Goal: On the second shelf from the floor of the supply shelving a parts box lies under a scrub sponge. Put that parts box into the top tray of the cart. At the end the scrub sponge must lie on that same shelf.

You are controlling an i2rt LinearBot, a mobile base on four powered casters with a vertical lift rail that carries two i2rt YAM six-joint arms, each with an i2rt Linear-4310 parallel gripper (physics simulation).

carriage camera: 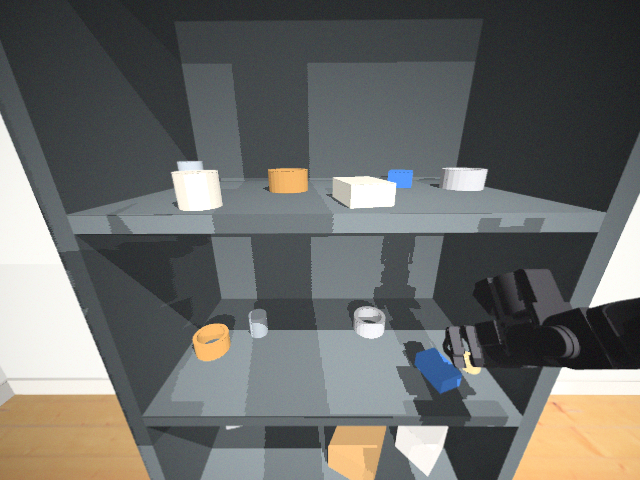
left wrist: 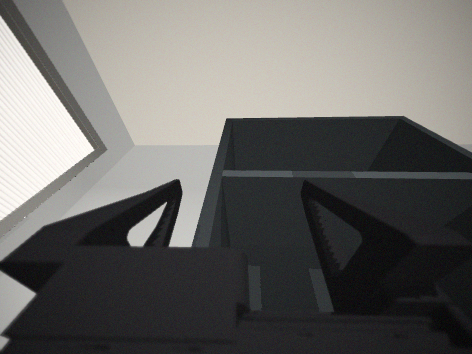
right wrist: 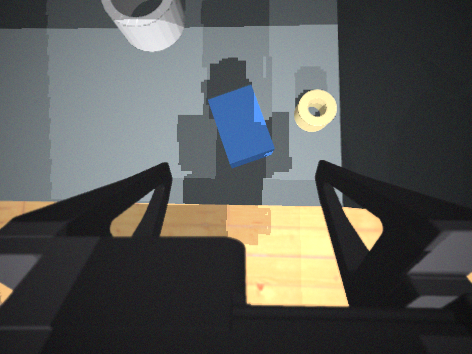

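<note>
A blue parts box [carriage camera: 432,364] is there for me to see, and so is a cream box [carriage camera: 355,192]. The cream box is out of frame in the left wrist view, and it is out of frame in the right wrist view too. I also see a dark supply shelving [carriage camera: 105,105], and I find the dark supply shelving [right wrist: 91,109] again. As for my grippers, I see my left gripper [left wrist: 241,186], while my right gripper [carriage camera: 466,347] is visible and, seen from its own wrist, so is my right gripper [right wrist: 242,169].
</note>
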